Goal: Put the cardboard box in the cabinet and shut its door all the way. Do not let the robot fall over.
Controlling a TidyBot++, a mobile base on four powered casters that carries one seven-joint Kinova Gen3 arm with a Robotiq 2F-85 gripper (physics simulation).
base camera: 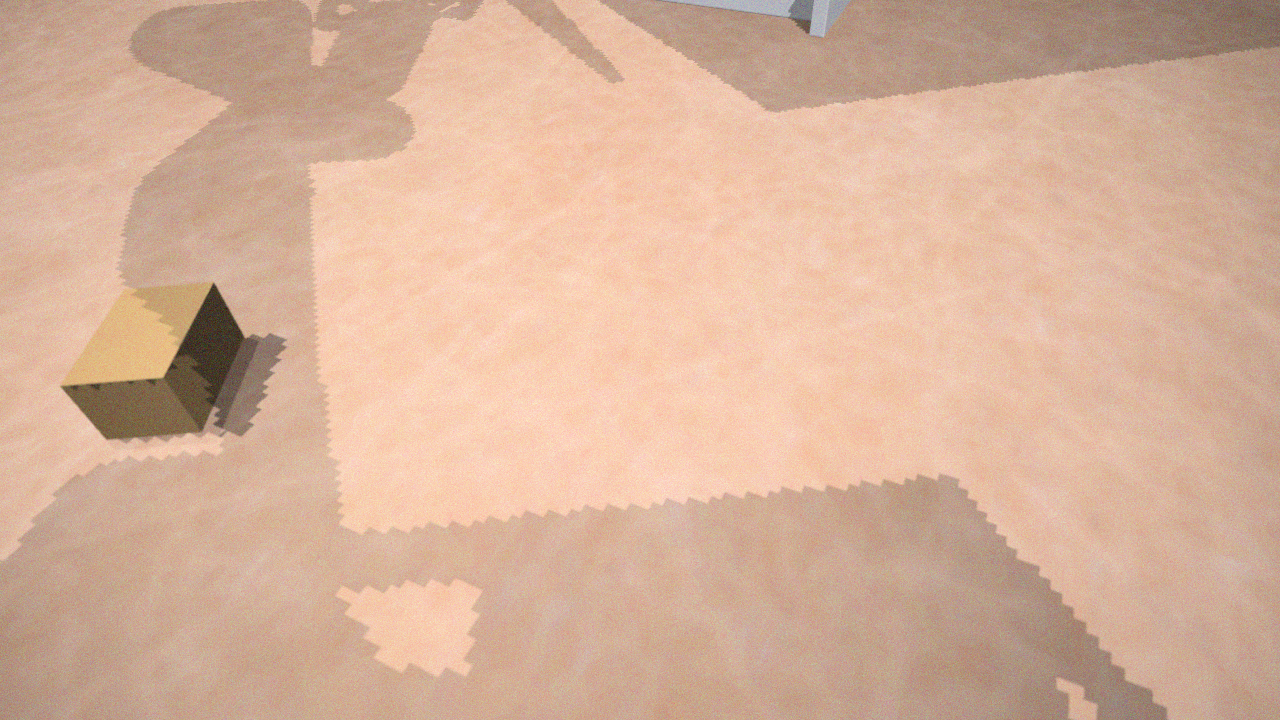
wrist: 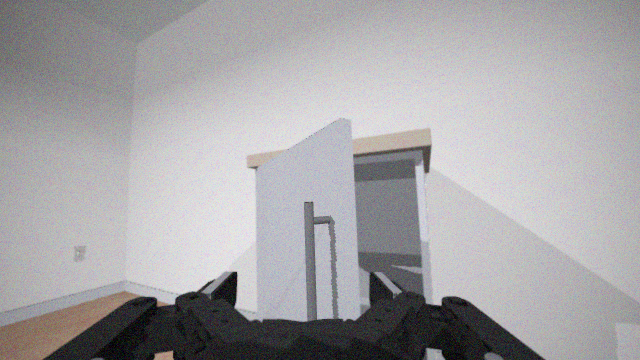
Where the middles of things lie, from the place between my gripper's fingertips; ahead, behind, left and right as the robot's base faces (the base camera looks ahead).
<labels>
The cardboard box (base camera: 155, 366) lies 68 cm below my hand, 30 cm to the left of it and 18 cm behind it.
</labels>
